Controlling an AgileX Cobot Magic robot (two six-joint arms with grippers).
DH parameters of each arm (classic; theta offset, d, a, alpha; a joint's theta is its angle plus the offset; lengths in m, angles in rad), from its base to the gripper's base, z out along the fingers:
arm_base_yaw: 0 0.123 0 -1.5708
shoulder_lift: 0.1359 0 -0.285 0
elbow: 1.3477 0 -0.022 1.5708
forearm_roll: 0 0.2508 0 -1.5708
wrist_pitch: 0 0 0.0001 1.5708
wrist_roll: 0 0.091 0 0
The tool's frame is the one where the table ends.
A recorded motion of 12 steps. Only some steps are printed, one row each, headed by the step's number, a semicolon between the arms.
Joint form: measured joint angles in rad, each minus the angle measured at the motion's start. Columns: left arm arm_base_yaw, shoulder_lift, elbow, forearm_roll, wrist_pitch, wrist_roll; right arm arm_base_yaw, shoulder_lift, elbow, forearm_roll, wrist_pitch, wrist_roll.
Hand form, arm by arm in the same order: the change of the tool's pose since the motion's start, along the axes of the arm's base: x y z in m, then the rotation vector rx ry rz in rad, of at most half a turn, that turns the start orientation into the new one. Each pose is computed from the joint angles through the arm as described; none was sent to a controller.
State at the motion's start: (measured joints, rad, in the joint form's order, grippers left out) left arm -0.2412 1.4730 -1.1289 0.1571 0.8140 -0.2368; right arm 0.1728 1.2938 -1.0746 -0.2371 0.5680 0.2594
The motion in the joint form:
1: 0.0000 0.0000 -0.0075 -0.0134 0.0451 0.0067; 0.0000 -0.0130 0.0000 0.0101 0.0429 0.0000
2: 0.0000 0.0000 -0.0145 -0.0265 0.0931 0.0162; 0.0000 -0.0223 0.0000 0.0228 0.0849 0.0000
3: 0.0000 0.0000 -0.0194 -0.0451 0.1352 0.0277; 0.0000 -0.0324 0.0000 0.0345 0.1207 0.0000
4: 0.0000 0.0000 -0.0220 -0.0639 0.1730 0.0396; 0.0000 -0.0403 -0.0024 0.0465 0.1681 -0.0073
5: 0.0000 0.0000 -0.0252 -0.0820 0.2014 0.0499; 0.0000 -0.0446 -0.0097 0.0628 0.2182 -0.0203
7: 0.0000 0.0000 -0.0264 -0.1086 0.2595 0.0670; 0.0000 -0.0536 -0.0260 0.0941 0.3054 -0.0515
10: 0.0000 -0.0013 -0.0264 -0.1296 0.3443 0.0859; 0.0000 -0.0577 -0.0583 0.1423 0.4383 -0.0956
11: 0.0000 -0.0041 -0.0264 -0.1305 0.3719 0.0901; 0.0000 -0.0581 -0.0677 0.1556 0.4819 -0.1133
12: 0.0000 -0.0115 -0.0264 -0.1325 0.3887 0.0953; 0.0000 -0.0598 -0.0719 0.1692 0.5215 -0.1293
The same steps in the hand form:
1: -0.0028 0.0002 0.0002 0.0011 0.0387 0.0040; -0.0052 -0.0012 0.0006 0.0037 0.0298 -0.0111
2: -0.0060 0.0004 0.0002 0.0043 0.0807 0.0051; -0.0098 -0.0020 0.0003 0.0096 0.0630 -0.0216
3: -0.0091 0.0001 0.0000 0.0015 0.1206 0.0037; -0.0142 -0.0026 0.0006 0.0160 0.0895 -0.0301
4: -0.0122 -0.0004 -0.0006 -0.0023 0.1587 0.0006; -0.0188 -0.0033 0.0004 0.0152 0.1270 -0.0356
5: -0.0145 -0.0011 -0.0007 -0.0091 0.1870 -0.0032; -0.0226 -0.0036 0.0007 0.0146 0.1669 -0.0368
7: -0.0198 -0.0018 -0.0020 -0.0143 0.2479 -0.0101; -0.0298 -0.0036 0.0028 0.0122 0.2323 -0.0290
10: -0.0277 -0.0015 -0.0034 -0.0084 0.3333 -0.0194; -0.0391 -0.0025 0.0064 0.0138 0.3346 -0.0103
11: -0.0305 -0.0008 -0.0031 -0.0022 0.3575 -0.0215; -0.0422 -0.0022 0.0072 0.0099 0.3699 0.0003
12: -0.0332 -0.0004 -0.0013 -0.0003 0.3671 -0.0255; -0.0456 -0.0018 0.0070 0.0078 0.4051 0.0110

